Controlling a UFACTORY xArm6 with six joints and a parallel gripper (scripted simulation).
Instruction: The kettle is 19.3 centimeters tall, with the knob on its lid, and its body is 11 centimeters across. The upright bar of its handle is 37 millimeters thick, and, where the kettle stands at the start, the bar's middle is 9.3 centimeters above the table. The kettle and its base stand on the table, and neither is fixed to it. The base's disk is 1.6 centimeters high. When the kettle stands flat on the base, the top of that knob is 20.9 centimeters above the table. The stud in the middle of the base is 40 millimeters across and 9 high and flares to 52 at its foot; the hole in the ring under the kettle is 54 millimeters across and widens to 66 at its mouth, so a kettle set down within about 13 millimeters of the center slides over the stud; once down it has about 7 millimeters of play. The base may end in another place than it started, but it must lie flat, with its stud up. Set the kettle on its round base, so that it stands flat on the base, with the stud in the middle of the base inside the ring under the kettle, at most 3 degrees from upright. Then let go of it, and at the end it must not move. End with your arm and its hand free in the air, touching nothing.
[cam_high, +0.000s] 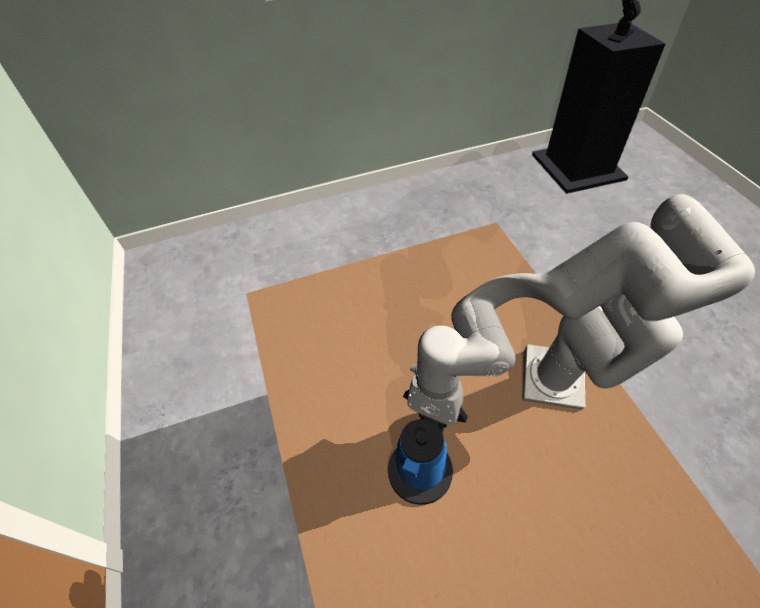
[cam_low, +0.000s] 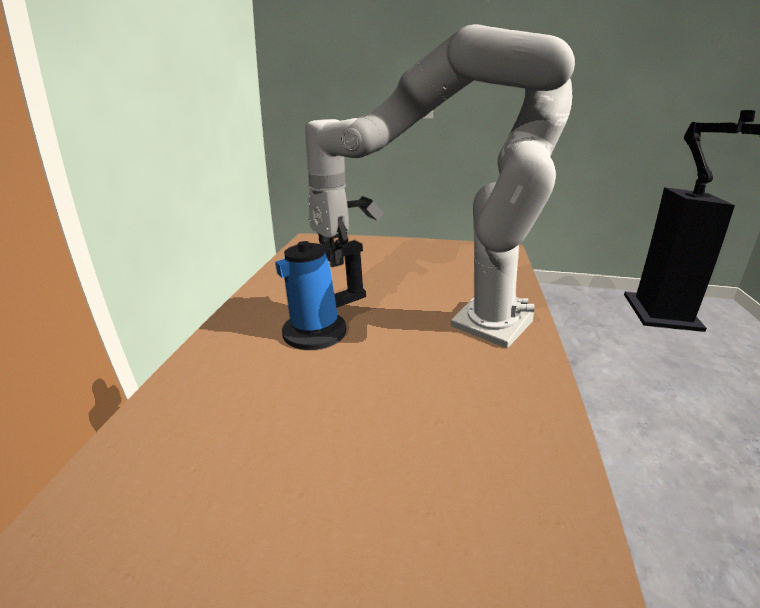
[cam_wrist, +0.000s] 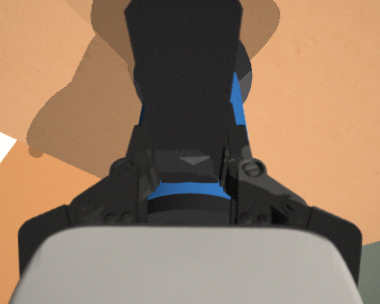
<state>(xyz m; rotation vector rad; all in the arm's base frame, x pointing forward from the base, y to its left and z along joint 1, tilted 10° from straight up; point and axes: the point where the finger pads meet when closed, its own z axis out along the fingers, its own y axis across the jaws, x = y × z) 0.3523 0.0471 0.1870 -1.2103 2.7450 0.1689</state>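
Right now my hand is 50 mm above the blue kettle, 20 mm to the right of it and 20 mm short of it. From my hand the other things lie so: round black base (170 mm below, 50 mm to the left, 40 mm ahead).
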